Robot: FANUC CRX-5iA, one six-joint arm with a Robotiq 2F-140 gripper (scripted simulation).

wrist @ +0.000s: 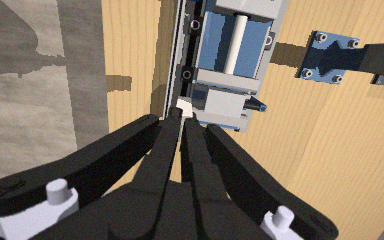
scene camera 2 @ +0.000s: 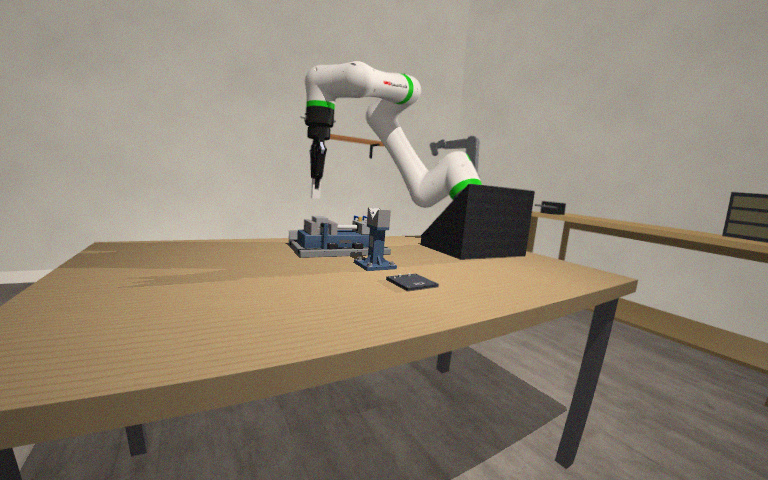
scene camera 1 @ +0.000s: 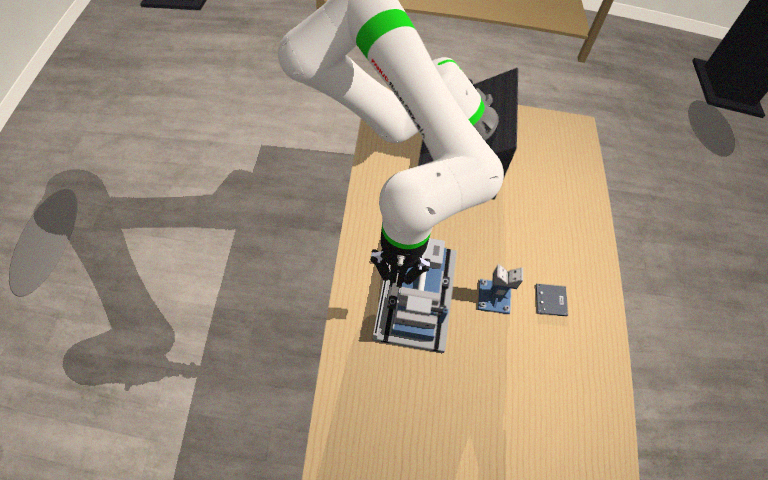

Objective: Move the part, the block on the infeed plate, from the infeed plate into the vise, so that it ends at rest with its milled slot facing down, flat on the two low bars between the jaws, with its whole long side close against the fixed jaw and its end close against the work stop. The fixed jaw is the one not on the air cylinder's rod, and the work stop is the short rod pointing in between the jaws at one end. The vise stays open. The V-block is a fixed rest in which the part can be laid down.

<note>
In view: the gripper [scene camera 1: 394, 290], a part [wrist: 219, 101] and a moving jaw [wrist: 203, 75].
The gripper shows as well in the wrist view [wrist: 183, 107] and in scene camera 2 [scene camera 2: 315, 198].
</note>
